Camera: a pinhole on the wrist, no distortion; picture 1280 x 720 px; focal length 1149.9 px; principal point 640.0 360.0 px. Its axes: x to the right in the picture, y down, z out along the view. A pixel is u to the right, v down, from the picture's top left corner.
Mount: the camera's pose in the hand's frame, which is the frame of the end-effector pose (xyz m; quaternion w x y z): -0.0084 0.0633 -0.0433 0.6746 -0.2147 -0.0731 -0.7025
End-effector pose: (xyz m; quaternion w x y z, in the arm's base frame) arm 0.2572 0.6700 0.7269 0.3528 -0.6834 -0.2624 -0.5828
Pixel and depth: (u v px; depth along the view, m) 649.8 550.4 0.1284
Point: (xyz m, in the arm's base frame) 0.3915 0.6538 0.7402
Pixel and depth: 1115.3 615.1 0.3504
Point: 0.5226 0.8725 0.8301
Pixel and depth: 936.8 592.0 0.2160
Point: 0.4442 0.7383 0.7754
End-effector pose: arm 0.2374 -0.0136 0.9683 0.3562 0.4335 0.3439 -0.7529
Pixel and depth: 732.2 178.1 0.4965
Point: 0.2453 -0.4912 1.0744
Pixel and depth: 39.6 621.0 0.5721
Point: 0.4777 -0.6199 0.7692
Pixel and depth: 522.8 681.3 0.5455
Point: 0.2470 -0.5615 0.8296
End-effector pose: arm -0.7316 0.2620 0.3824 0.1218 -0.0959 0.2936 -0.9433
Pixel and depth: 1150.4 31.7 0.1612
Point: -0.6658 0.1428 0.4550
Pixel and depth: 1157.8 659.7 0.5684
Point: -0.8285 -0.1294 0.8250
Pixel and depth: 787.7 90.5 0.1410
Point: -0.6775 0.1307 0.3989
